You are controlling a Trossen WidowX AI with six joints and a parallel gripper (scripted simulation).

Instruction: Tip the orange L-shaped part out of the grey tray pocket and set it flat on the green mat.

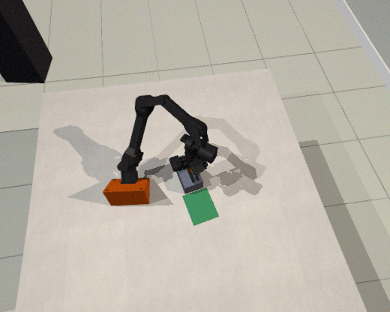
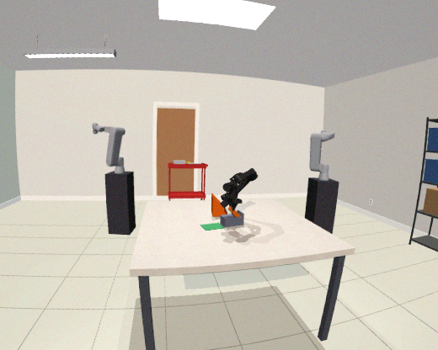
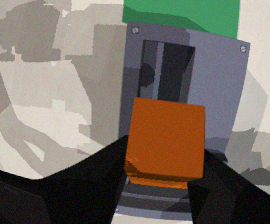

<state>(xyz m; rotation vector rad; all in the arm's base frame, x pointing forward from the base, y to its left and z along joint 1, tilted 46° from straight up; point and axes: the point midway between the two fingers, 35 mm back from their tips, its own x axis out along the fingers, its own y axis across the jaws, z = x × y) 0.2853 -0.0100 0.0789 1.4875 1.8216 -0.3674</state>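
Right now my gripper tip is 4 cm short of the green mat, 14 cm to the left of it and 13 cm above it. The rest, counted from my gripper tip: orange L-shaped part: 3 cm behind, 2 cm to the left, 3 cm below.
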